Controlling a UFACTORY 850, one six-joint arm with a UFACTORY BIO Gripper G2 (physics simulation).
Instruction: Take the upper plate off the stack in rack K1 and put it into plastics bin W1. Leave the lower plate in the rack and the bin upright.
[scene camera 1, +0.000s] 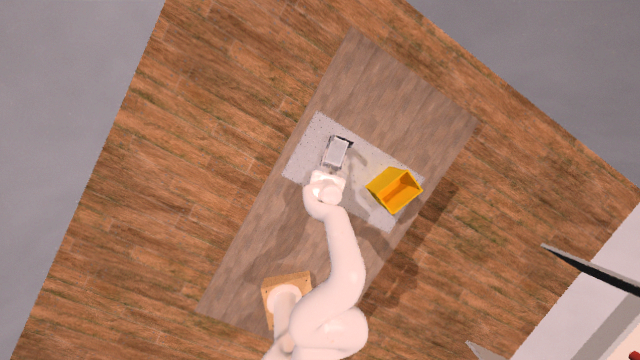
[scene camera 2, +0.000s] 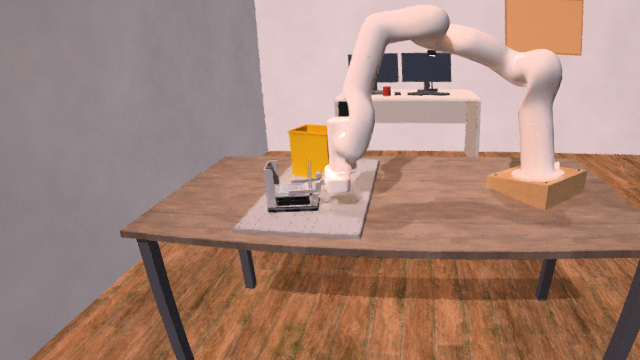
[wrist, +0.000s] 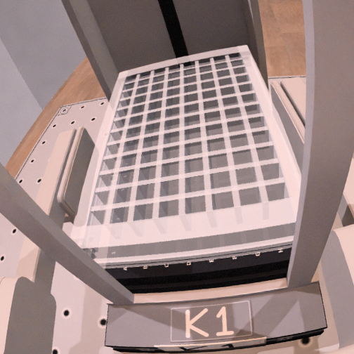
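Observation:
The upper plate (scene camera 1: 338, 149) (scene camera 2: 294, 188) (wrist: 190, 222), pale and clear with a grid of wells, is level inside rack K1 (scene camera 2: 270, 186) (wrist: 137, 325), between its upright posts. My gripper (scene camera 1: 335, 154) (scene camera 2: 301, 185) (wrist: 182, 145) is shut on it, one finger pad along each long side. In the wrist view the lower plate (wrist: 200, 275) shows as a dark body with a row of small letters under the upper plate's front edge. The upper plate sits slightly above it; most of the lower plate is hidden. Yellow bin W1 (scene camera 1: 382, 184) (scene camera 2: 308, 152) stands upright, open at the top.
The rack and bin stand on a grey perforated board (scene camera 1: 305, 150) (scene camera 2: 320, 225) on the wooden table (scene camera 1: 400, 90) (scene camera 2: 440, 225). The rack's tall back panel (wrist: 135, 30) rises behind the plates, and two front posts (wrist: 320, 150) flank them. The bin is to one side, beyond the gripper in scene camera 2.

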